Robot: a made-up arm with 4 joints.
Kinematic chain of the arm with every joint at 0, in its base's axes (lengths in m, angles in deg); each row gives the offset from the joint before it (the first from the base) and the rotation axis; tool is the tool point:
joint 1: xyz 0 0 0.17 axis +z
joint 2: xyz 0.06 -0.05 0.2 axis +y
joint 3: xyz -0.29 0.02 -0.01 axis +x
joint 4: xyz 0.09 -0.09 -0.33 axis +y
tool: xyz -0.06 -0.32 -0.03
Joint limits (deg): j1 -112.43..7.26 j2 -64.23..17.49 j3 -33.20..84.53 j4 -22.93..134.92
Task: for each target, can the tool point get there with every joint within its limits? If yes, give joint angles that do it. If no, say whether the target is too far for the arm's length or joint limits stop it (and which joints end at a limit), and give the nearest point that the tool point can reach.
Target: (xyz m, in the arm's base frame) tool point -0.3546 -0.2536 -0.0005
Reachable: yes | joints -67.13 -42.28 3.04 96.78
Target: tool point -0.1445 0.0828 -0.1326
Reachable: yes | joints -75.63 -3.96 46.68 107.71
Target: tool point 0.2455 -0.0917 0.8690
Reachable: no: joint limits stop it (at a limit: joint 1, joint 2, joint 3) | nearest point -0.0486 -0.5289 0.4170 | short by 0.694 m
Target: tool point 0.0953 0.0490 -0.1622
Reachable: yes | joints -12.46 -26.10 68.83 104.61
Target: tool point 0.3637 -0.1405 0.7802
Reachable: no: joint limits stop it (at a limit: joint 1, joint 2, joint 3, joint 4) | nearest point -0.0466 -0.5290 0.4158 | short by 0.672 m
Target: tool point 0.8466 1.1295 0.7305
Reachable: no: too far | nearest point 0.2618 0.3493 0.0145 | short by 1.210 m
